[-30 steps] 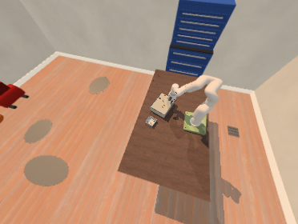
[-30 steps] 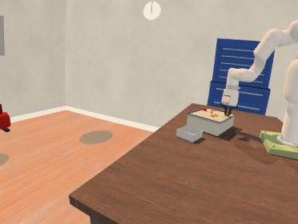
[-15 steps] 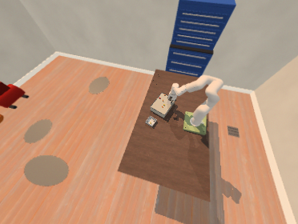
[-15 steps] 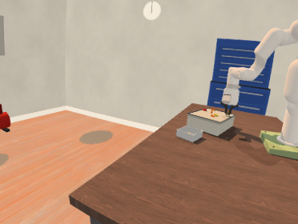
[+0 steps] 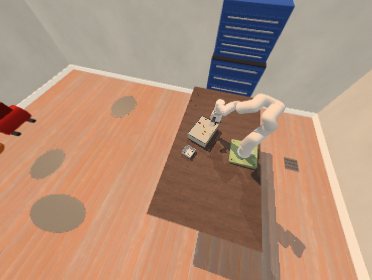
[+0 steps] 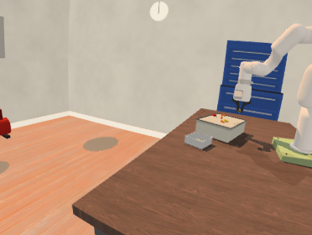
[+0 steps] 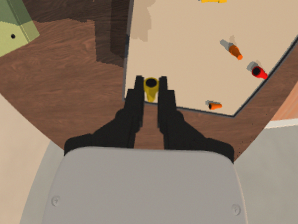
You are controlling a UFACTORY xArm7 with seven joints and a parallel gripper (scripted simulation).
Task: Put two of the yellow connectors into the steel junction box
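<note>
Right now my hand is 200 mm short of the junction box, 300 mm to the right of it and 160 mm above it. Also, from my hand: tool case: 90 mm ahead, 30 mm to the left, 100 mm below; then red connector: 150 mm ahead, 30 mm to the right, 70 mm below.
</note>
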